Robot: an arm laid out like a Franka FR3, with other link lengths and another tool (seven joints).
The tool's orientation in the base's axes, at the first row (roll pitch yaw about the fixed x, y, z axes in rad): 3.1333, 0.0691, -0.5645
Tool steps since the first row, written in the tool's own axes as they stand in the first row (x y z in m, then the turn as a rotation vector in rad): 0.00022, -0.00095, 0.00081, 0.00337, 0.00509, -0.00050; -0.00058, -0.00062, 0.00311, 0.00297, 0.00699, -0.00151; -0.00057, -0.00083, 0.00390, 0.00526, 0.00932, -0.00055; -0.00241, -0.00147, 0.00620, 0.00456, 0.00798, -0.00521; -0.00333, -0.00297, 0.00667, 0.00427, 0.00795, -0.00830; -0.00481, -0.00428, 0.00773, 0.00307, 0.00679, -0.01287; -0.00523, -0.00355, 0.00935, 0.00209, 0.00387, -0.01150; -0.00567, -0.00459, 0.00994, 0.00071, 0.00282, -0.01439; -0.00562, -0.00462, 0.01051, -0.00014, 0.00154, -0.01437; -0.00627, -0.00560, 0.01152, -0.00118, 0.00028, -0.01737; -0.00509, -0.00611, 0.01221, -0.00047, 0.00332, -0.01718; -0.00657, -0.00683, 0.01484, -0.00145, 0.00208, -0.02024; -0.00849, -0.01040, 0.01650, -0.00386, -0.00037, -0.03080
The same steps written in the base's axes. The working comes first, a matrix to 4 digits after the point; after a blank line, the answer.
The tool's axes in the first row as the columns of a matrix, in the base's axes (used below as rounded here):
0.8428, -0.5345, -0.0628
-0.5337, -0.8451, 0.0299
-0.0690, 0.0083, -0.9976

0.00064, 0.00071, -0.00083, 0.00015, -0.00612, 0.00031; -0.00035, 0.00093, -0.00307, -0.00114, -0.00754, 0.00136; -0.00028, 0.00112, -0.00386, -0.00051, -0.01070, 0.00026; -0.00163, 0.00271, -0.00603, -0.00009, -0.00933, 0.00495; -0.00164, 0.00449, -0.00645, -0.00013, -0.00925, 0.00805; -0.00225, 0.00642, -0.00742, -0.00023, -0.00776, 0.01268; -0.00310, 0.00607, -0.00900, 0.00042, -0.00473, 0.01136; -0.00295, 0.00720, -0.00956, -0.00001, -0.00319, 0.01433; -0.00293, 0.00722, -0.01014, -0.00004, -0.00166, 0.01436; -0.00301, 0.00842, -0.01111, -0.00005, -0.00013, 0.01741; -0.00179, 0.00825, -0.01188, -0.00109, -0.00307, 0.01720; -0.00282, 0.00972, -0.01441, -0.00106, -0.00159, 0.02031; -0.00263, 0.01381, -0.01596, -0.00112, 0.00145, 0.03099
